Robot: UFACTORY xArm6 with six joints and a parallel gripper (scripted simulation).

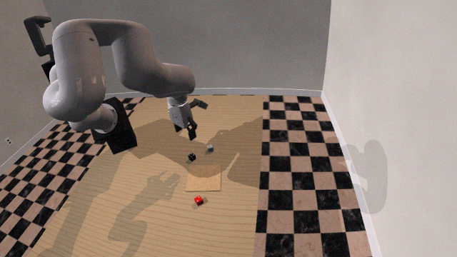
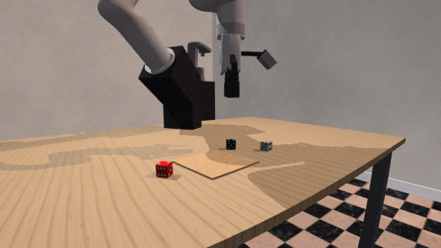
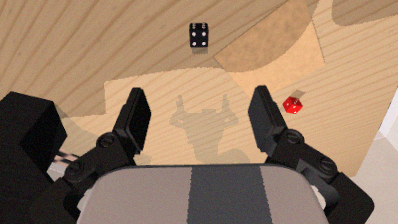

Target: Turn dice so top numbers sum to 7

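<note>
My gripper is now 140 mm above the black die. From my hand the other things lie so: white die: 140 mm below, 80 mm ahead, 50 mm to the left; then tan mat: 150 mm below, 120 mm to the right, 60 mm ahead; then red die: 240 mm to the right, 140 mm below, 50 mm ahead.
</note>
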